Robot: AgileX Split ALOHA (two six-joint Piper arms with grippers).
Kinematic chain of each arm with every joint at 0, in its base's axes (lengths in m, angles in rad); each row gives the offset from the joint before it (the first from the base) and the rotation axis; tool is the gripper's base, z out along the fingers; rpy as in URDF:
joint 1: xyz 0 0 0.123 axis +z
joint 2: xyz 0 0 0 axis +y
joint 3: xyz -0.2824 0 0.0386 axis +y
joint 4: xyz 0.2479 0 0.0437 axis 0.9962 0 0.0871
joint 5: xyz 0 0 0 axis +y
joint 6: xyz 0.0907 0 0.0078 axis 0.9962 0 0.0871
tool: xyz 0 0 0 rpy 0 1.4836 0
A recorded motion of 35 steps. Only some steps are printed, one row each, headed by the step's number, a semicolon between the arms.
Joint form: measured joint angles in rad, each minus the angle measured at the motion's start. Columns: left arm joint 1, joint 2, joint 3, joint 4, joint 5, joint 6; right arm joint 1, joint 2, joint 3, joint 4, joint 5, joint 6.
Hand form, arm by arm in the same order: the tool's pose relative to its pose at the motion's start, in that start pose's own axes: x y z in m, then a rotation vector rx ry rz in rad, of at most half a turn. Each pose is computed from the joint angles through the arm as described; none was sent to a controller.
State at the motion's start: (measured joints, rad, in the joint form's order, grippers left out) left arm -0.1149 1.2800 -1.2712 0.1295 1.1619 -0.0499; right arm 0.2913 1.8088 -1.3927 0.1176 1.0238 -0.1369
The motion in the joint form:
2: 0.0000 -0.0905 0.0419 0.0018 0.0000 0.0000; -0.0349 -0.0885 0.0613 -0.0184 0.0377 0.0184
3: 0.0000 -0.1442 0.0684 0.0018 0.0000 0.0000; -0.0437 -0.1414 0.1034 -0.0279 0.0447 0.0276
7: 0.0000 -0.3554 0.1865 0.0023 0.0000 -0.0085; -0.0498 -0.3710 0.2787 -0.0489 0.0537 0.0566
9: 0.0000 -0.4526 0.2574 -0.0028 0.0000 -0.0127; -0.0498 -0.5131 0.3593 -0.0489 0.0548 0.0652
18: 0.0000 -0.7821 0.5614 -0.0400 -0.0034 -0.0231; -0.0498 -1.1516 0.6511 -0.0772 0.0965 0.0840
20: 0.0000 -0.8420 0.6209 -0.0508 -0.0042 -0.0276; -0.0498 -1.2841 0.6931 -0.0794 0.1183 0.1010
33: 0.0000 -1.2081 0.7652 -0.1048 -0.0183 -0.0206; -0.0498 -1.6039 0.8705 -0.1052 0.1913 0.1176
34: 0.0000 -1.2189 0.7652 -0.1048 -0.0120 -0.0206; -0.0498 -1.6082 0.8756 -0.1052 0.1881 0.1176
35: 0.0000 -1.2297 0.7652 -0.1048 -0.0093 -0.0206; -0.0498 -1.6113 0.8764 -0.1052 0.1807 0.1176
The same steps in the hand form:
2: 0.0167 0.0024 -0.0190 -0.0018 -0.0483 -0.0051; 0.0203 -0.0098 -0.0205 0.0206 0.0098 0.0405
3: 0.0274 0.0036 -0.0290 -0.0018 -0.0753 -0.0083; 0.0324 -0.0111 -0.0301 0.0308 0.0064 0.0527
7: 0.0742 0.0070 -0.0579 -0.0018 -0.1678 -0.0278; 0.0844 -0.0045 -0.0643 0.0541 -0.0370 0.0731
9: 0.0986 0.0071 -0.0630 0.0035 -0.1937 -0.0367; 0.1133 0.0015 -0.0851 0.0588 -0.0972 0.0764
18: 0.1851 0.0016 -0.0440 0.0405 -0.2207 -0.0610; 0.2475 0.0217 -0.1350 0.1059 -0.3983 0.0579
20: 0.2002 -0.0003 -0.0364 0.0514 -0.2213 -0.0688; 0.2742 0.0252 -0.1382 0.1090 -0.4673 0.0678
33: 0.2605 -0.0053 -0.0336 0.1080 -0.4545 -0.0933; 0.3358 0.0274 -0.1082 0.1347 -0.5354 0.0732
34: 0.2624 -0.0052 -0.0341 0.1080 -0.4589 -0.0938; 0.3362 0.0273 -0.1071 0.1349 -0.5378 0.0731
35: 0.2641 -0.0051 -0.0347 0.1082 -0.4670 -0.0944; 0.3360 0.0273 -0.1074 0.1355 -0.5475 0.0725

